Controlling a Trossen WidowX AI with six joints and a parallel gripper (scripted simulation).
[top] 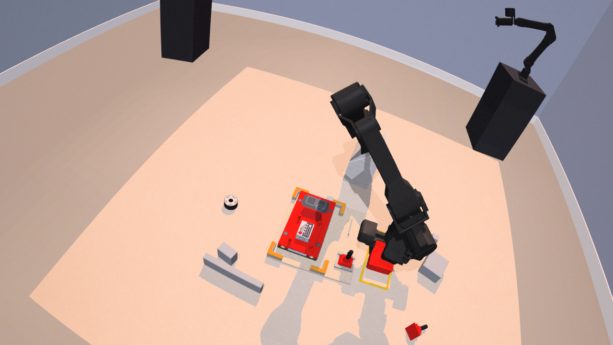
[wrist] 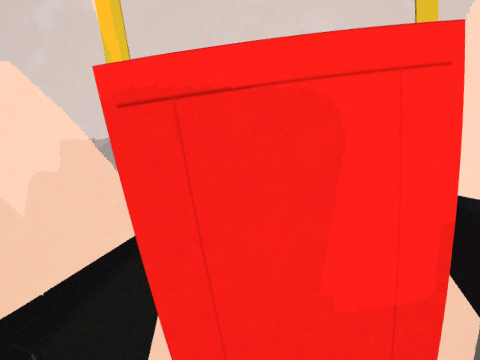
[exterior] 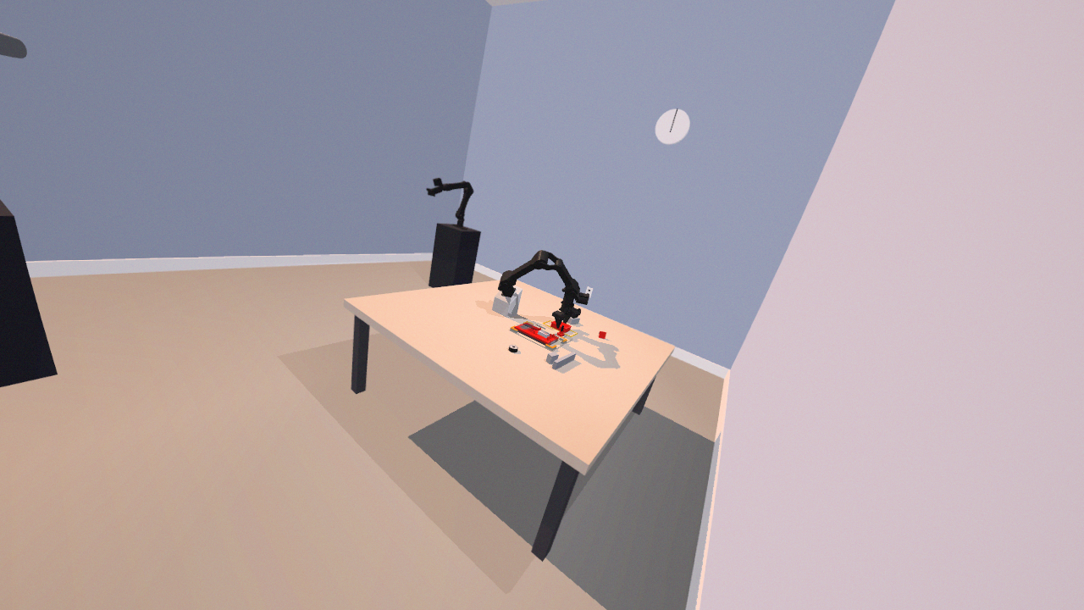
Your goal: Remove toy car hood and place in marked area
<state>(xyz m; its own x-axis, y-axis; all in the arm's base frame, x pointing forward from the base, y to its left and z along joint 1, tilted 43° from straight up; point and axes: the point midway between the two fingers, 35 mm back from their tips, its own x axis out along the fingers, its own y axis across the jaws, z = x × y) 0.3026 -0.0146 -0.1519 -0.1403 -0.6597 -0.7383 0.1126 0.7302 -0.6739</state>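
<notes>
The red hood is 10 mm above my gripper tip. Round my gripper tip: black wheel (440 mm to the right, 50 mm behind).
</notes>
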